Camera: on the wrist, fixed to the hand. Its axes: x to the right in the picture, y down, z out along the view.
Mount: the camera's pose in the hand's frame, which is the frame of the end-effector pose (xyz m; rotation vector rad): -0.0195 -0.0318 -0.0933 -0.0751 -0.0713 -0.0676
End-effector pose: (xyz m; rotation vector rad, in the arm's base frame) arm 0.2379 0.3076 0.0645 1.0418 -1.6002 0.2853
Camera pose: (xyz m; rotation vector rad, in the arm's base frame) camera 0.3230 0.3609 0.0666 1.0559 -1.6234 0.1427
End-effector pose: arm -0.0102 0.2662 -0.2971 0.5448 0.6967 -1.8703
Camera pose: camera -0.0271 0.3526 -0.3456 0.4089 0.7428 -1.9085
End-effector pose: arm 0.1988 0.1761 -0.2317 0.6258 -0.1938 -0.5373
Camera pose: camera 0.1998 0.2119 -0.3256 0.5420 -0.2193 -0.6299
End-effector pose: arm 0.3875 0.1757 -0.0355 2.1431 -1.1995 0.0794
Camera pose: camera 0.4251 0.2553 0.0130 2.1341 -1.1507 -0.0712
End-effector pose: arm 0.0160 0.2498 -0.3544 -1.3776 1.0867 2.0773
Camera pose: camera 0.1002 0.1967 -0.3678 -1.3451 0.9294 2.1208
